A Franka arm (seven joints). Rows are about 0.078 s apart.
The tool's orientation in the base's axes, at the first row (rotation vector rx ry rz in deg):
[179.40 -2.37 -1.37]
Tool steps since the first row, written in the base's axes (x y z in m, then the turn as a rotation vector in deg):
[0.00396 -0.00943 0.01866 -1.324 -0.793 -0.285]
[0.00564 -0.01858 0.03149 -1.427 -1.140 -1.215]
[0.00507 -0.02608 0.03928 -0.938 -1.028 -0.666]
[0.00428 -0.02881 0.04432 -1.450 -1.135 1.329]
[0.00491 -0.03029 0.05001 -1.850 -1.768 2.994]
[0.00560 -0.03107 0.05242 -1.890 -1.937 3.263]
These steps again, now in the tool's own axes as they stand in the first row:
[0.00393 0.00951 -0.01862 -1.298 0.825 0.313]
[0.00565 0.01875 -0.03139 -1.378 1.165 1.248]
[0.00516 0.02634 -0.03909 -0.900 1.045 0.691]
[0.00437 0.02914 -0.04409 -1.439 1.186 -1.295]
[0.00495 0.03066 -0.04978 -1.848 1.847 -2.947]
[0.00563 0.03145 -0.05219 -1.887 2.020 -3.214]

